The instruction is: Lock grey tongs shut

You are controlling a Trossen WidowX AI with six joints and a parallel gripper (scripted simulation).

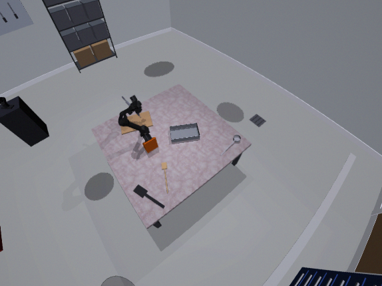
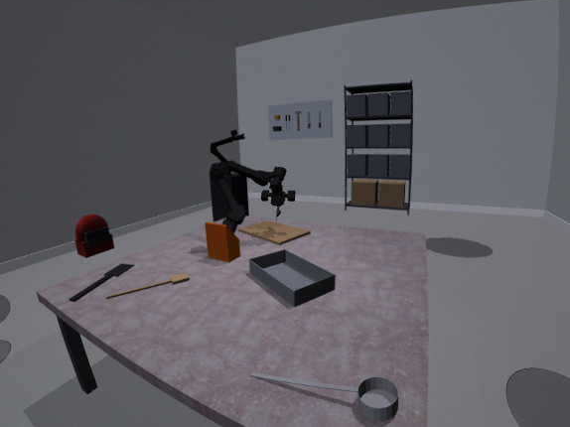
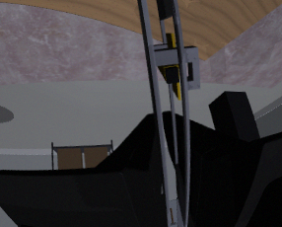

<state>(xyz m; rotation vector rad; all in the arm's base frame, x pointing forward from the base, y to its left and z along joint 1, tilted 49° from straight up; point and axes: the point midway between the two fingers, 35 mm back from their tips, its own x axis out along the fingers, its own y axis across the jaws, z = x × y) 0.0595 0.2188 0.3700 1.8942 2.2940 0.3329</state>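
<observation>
The wooden board lies 15 cm below my gripper tip, 6 cm to the right of it and 2 cm behind it. Round my gripper tip: grey roasting tin: 55 cm to the right, 31 cm ahead, 13 cm below; then black spatula: 87 cm to the right, 36 cm behind, 15 cm below.
</observation>
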